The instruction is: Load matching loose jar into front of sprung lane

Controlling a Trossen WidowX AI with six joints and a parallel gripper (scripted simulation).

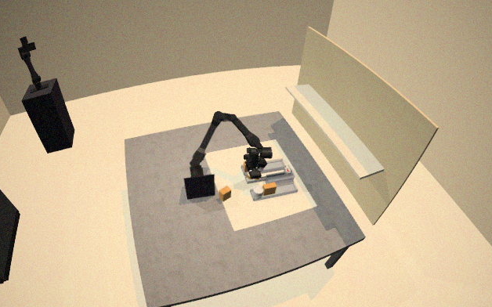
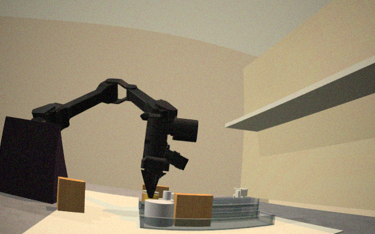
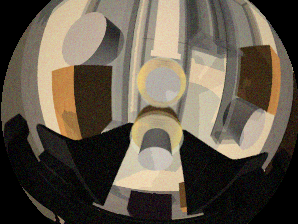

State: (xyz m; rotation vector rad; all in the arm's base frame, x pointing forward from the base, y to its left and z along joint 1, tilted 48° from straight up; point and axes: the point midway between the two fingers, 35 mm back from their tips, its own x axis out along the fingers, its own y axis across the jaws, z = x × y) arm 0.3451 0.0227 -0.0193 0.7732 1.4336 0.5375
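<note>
The lane rack is 150 mm ahead of my gripper tip, 40 mm to the right of it and 30 mm below it. From my gripper tip the other things lie so: shelf: 510 mm ahead, 320 mm above, 20 mm to the right.
</note>
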